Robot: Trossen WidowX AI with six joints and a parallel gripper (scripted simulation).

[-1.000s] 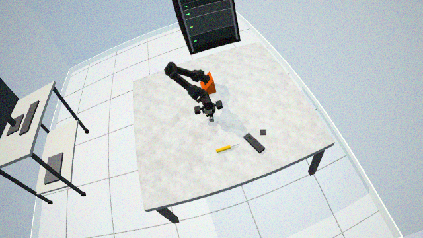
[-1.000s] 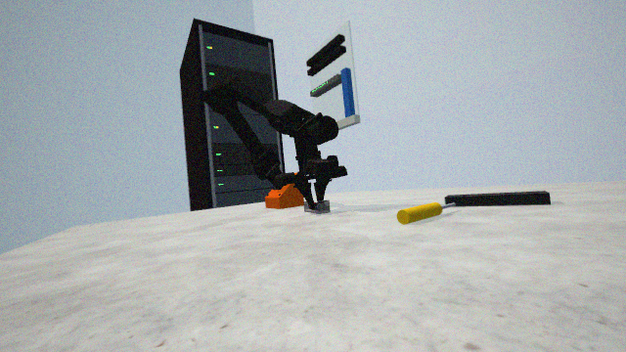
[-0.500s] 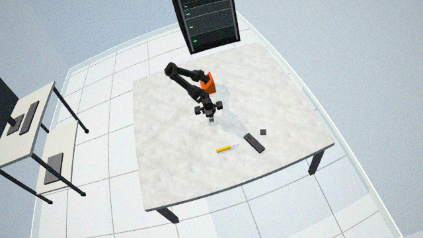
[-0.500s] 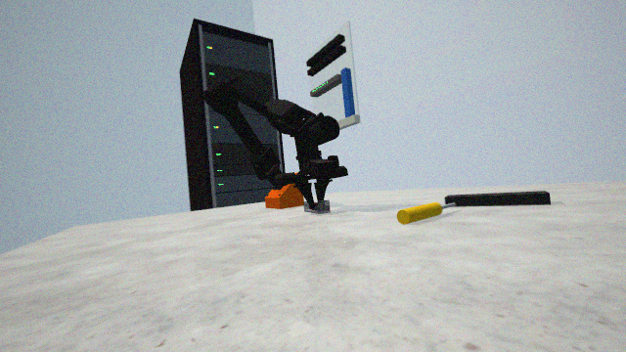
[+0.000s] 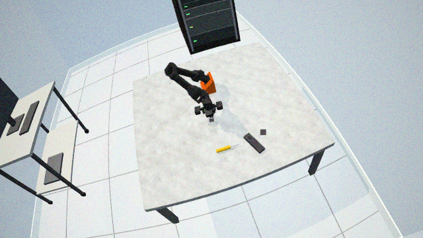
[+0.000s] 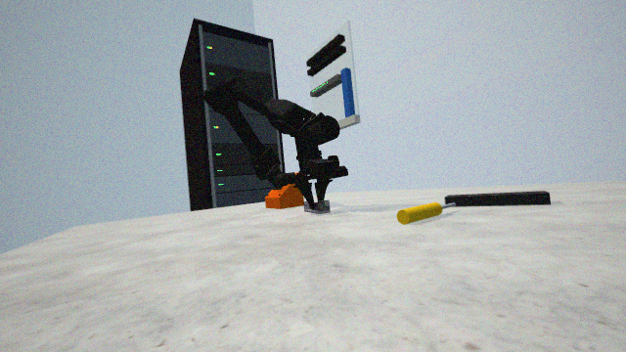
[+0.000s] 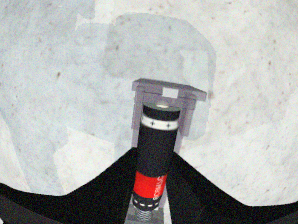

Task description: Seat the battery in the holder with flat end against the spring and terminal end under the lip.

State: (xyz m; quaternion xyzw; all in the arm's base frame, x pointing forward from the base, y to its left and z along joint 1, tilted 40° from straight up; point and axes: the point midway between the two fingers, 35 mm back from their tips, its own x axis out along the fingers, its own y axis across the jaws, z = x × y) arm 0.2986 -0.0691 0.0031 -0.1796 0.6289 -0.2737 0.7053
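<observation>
Now: the battery 1 cm above my gripper tip. Also, from my gripper tip: black bar (32 cm ahead, 20 cm to the left, 1 cm above); then yellow-handled screwdriver (29 cm ahead, 4 cm to the left); then dark square (28 cm to the left, 26 cm ahead, 1 cm below).
</observation>
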